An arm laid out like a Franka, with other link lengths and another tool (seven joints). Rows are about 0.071 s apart.
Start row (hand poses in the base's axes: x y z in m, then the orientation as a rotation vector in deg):
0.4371 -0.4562 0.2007 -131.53 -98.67 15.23
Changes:
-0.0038 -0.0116 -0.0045 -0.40 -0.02 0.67
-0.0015 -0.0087 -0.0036 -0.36 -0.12 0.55
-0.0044 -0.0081 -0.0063 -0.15 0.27 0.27
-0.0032 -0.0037 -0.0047 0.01 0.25 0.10
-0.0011 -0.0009 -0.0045 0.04 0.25 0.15
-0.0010 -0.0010 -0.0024 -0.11 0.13 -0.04
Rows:
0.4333 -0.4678 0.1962 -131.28 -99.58 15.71
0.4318 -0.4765 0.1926 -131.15 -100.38 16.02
0.4274 -0.4846 0.1863 -130.89 -100.61 16.51
0.4242 -0.4883 0.1816 -130.67 -100.61 16.79
0.4231 -0.4892 0.1771 -130.39 -100.66 17.05
0.4221 -0.4902 0.1747 -130.43 -100.58 17.29

